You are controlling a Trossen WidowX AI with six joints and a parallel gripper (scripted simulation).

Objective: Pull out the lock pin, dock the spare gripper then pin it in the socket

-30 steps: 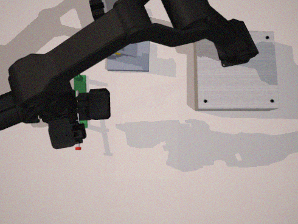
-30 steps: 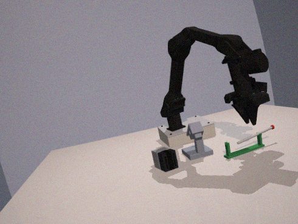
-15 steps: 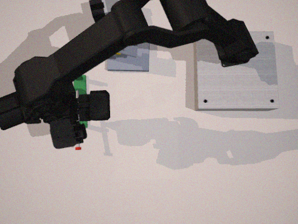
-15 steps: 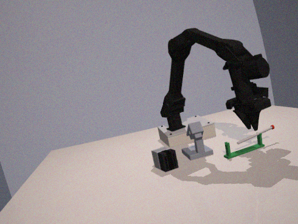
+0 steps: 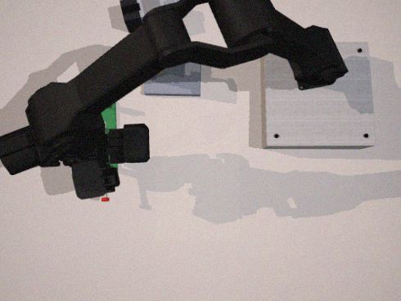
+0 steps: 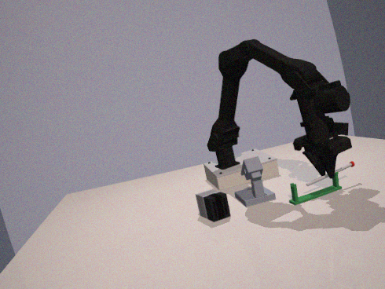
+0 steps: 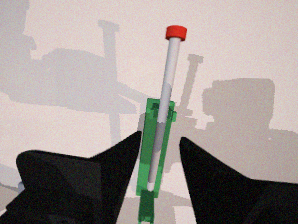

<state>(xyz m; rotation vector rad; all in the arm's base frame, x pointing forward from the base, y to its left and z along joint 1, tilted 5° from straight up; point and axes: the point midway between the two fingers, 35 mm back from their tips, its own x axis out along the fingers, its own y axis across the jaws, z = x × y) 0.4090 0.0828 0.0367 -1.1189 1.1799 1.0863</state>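
Right now my gripper tip is 10 mm past the green cradle, 40 mm to the left of it and 10 mm above it. Round my gripper tip: grey mount: 140 mm behind, 140 mm to the right, 20 mm above; spare gripper: 130 mm behind, 270 mm to the right, 10 mm below.
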